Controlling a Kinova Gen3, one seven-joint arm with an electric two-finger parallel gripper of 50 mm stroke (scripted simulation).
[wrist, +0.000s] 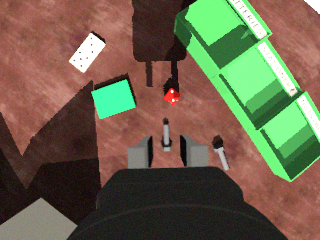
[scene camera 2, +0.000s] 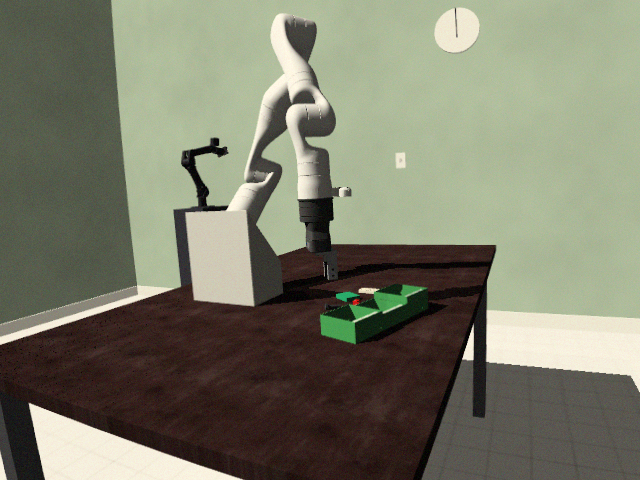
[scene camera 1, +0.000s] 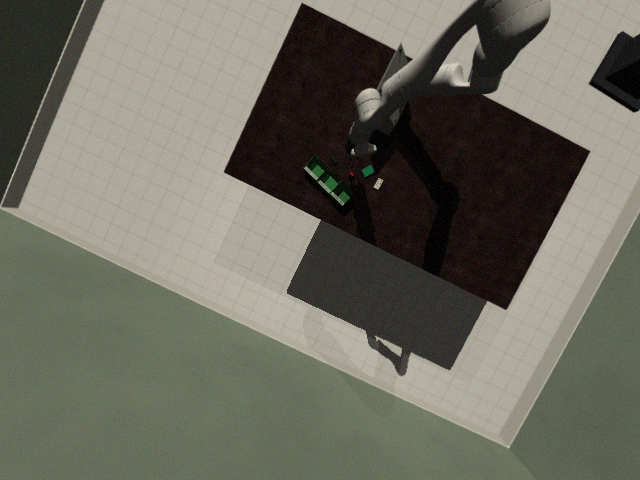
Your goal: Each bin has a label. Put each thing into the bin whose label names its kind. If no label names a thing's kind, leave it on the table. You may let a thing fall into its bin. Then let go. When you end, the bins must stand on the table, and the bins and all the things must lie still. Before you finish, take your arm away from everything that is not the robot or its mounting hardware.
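Observation:
Scene camera 2: my gripper [scene camera 2: 331, 277], a three-compartment green bin row [scene camera 2: 391, 305]. Wrist view: my gripper [wrist: 166, 146], a teal block [wrist: 116, 98], the three-compartment green bin row [wrist: 255, 87]. Scene camera 1: the three-compartment green bin row [scene camera 1: 328, 181].

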